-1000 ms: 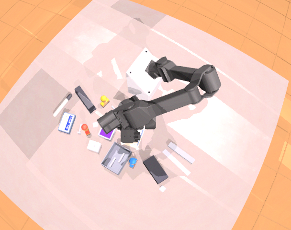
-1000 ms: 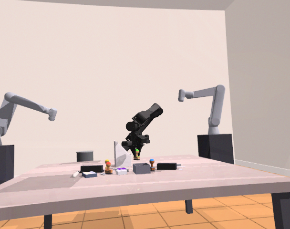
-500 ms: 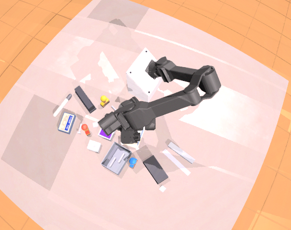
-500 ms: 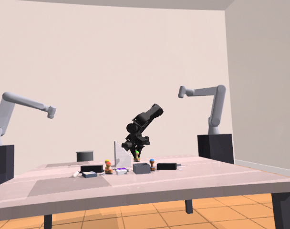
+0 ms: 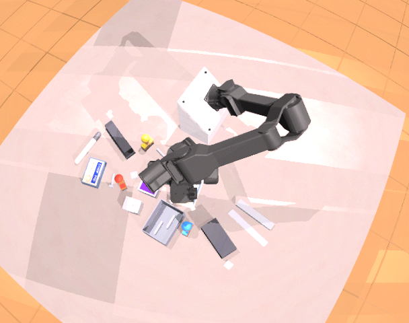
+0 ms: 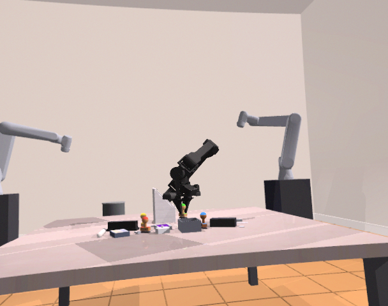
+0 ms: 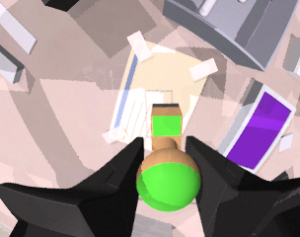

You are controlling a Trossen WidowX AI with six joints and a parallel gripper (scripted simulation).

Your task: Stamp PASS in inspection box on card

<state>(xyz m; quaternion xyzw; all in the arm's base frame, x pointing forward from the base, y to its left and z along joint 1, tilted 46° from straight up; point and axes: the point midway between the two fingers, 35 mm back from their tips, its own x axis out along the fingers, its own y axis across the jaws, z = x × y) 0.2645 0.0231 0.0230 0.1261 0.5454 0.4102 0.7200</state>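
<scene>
The taped card is 60 mm below my gripper tip and 10 mm to the left of it. The rest, counted from my gripper tip: green-knobbed stamp: right at my gripper tip; blue-knobbed stamp: 110 mm ahead, 60 mm to the left, 40 mm below; purple ink pad: 100 mm to the right, 50 mm below, 30 mm ahead.
</scene>
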